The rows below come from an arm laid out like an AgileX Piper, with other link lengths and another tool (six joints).
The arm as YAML. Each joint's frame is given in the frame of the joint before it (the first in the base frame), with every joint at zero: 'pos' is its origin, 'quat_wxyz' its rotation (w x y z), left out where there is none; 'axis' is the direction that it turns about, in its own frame. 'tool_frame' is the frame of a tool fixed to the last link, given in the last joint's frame.
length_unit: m
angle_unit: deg
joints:
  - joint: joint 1
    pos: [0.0, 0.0, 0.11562]
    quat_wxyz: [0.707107, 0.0, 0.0, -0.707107]
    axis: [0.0, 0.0, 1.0]
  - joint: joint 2
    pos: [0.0, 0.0, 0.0]
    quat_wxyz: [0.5, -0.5, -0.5, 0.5]
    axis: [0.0, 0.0, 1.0]
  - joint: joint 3
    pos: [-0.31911, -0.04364, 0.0]
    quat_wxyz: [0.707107, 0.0, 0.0, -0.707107]
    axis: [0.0, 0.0, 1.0]
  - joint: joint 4
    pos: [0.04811, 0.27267, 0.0]
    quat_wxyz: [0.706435, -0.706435, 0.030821, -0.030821]
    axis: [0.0, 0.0, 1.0]
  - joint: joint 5
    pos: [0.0, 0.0, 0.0]
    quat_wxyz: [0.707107, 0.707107, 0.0, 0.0]
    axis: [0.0, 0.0, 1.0]
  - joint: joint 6
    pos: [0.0, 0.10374, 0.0]
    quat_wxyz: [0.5, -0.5, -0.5, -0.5]
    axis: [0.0, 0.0, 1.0]
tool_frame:
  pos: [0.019, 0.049, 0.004]
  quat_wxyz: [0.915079, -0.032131, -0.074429, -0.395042]
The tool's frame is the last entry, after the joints.
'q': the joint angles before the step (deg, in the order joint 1, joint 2, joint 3, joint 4, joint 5, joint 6). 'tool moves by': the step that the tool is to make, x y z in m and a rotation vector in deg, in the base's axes. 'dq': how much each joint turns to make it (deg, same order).
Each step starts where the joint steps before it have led.
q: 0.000 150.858 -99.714 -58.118 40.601 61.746
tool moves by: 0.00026 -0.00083 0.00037 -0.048 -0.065 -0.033
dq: -0.081 0.001 -0.066 -0.068 0.001 0.000
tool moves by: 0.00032 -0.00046 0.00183 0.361 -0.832 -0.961
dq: 0.050 -0.106 -0.012 0.000 -0.001 1.288
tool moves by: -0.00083 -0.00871 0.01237 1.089 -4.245 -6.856
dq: -0.051 -0.846 -0.003 -0.034 1.600 7.540
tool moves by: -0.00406 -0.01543 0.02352 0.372 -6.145 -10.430
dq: -0.216 -1.750 -0.046 -0.246 3.724 10.642
